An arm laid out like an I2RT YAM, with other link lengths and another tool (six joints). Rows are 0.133 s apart.
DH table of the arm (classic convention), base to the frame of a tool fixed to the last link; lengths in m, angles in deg. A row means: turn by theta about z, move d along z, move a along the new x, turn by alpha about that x. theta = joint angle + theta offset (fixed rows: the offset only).
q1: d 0.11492; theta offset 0; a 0.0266; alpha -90
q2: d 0; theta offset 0; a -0.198; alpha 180
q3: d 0; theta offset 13.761; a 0.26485; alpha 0
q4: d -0.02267; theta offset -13.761; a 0.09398; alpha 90
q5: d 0.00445; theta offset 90; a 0; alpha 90
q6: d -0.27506; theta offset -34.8; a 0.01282; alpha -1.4
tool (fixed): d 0.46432; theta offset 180; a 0; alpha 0
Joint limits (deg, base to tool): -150..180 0..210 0..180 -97..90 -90..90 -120..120
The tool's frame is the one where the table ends.
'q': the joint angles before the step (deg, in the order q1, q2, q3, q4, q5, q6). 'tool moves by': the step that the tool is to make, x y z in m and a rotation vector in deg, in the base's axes. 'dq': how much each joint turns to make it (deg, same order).
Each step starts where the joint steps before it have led.
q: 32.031 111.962 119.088 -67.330 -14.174 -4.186
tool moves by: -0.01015 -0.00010 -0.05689 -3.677 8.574 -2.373
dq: 0.613 6.711 0.000 -1.661 -0.044 3.432
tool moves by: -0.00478 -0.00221 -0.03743 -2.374 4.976 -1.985
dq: 0.086 4.743 0.000 -0.176 0.021 2.251
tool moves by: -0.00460 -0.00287 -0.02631 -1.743 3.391 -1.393
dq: 0.001 3.277 -0.178 0.024 0.001 1.487
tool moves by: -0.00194 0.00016 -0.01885 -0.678 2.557 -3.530
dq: 0.110 2.295 -0.391 1.114 -0.021 3.847
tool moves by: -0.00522 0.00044 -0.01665 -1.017 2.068 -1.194
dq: 0.393 2.055 -0.241 0.415 0.021 1.661
